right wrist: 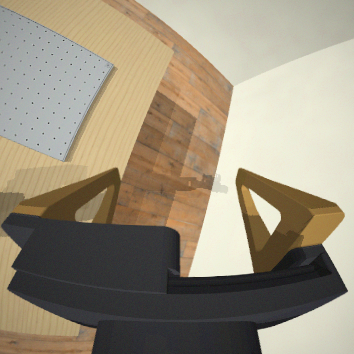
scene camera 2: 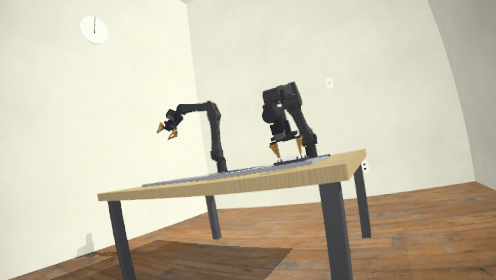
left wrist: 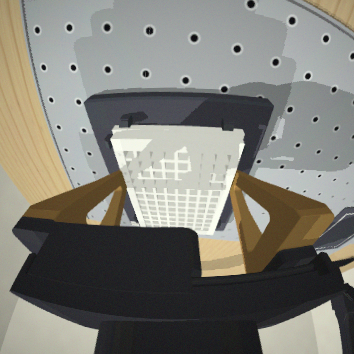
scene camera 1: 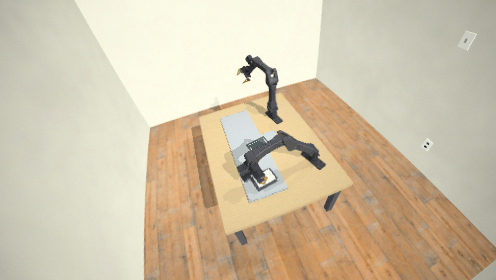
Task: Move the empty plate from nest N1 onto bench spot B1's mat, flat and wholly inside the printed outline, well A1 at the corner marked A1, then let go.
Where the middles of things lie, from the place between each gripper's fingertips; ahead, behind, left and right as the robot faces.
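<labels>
White well plate [left wrist: 177, 176]: 24 cm ahead of my right hand, 87 cm to the left of it and 27 cm below it.
The plate is 2 cm behind my left hand.
</labels>
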